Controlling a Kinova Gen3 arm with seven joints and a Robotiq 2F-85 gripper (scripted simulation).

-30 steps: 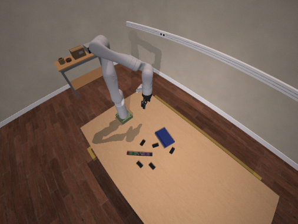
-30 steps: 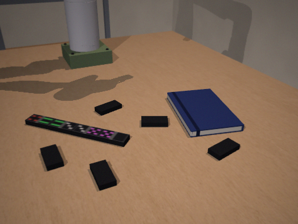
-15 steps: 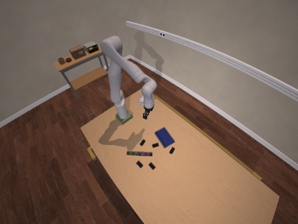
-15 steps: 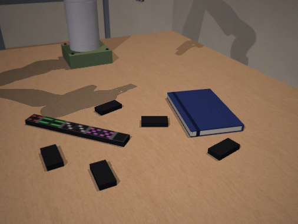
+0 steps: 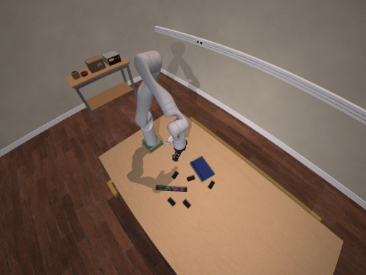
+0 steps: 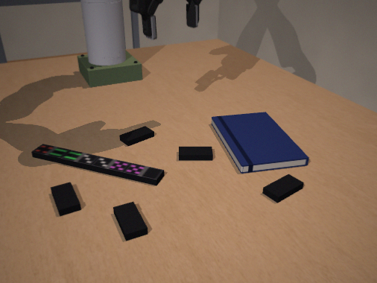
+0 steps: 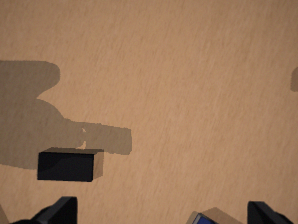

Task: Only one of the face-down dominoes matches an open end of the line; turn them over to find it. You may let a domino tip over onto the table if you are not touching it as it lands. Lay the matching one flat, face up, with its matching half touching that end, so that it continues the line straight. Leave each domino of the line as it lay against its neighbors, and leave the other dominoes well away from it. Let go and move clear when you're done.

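The purple domino lies 17 cm below my hand, 8 cm to the right of it and 3 cm ahead of it. The rest, counted from my hand: blue book 17 cm below, 13 cm ahead, 10 cm to the left.
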